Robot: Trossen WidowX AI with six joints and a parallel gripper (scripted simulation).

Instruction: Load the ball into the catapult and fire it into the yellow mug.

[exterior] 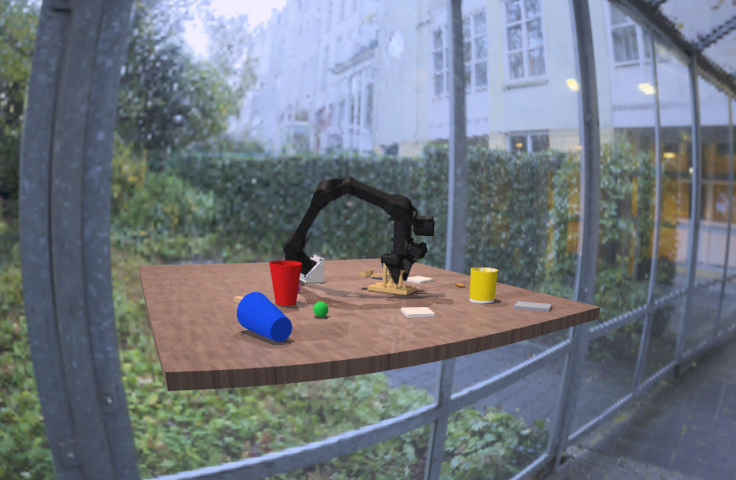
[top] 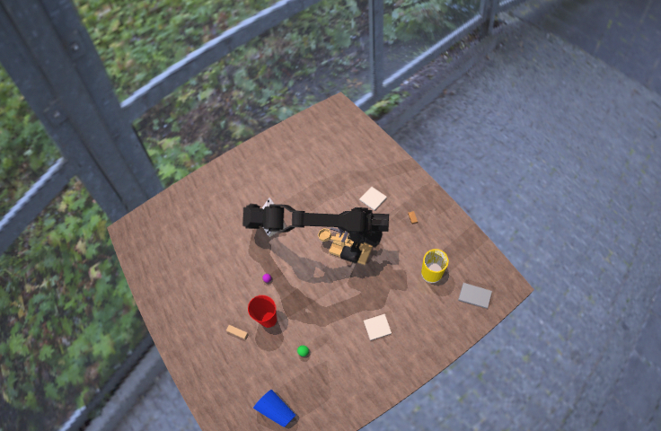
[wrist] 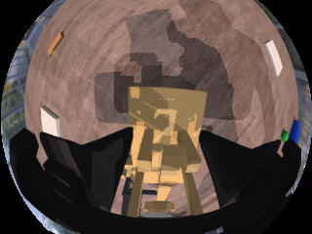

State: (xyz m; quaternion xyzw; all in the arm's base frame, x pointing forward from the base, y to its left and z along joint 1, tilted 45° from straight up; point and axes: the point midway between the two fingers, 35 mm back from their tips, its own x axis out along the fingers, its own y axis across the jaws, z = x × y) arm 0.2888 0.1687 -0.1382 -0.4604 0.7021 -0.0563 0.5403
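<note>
Now: the purple ball 34 cm to the right of my gripper tip, 8 cm behind it and 2 cm below it. Also, from my gripper tip: wooden catapult 6 cm behind, 3 cm to the right, 2 cm above; then red cup 41 cm to the right, 6 cm ahead; then yellow mug 22 cm ahead, 18 cm to the left.
</note>
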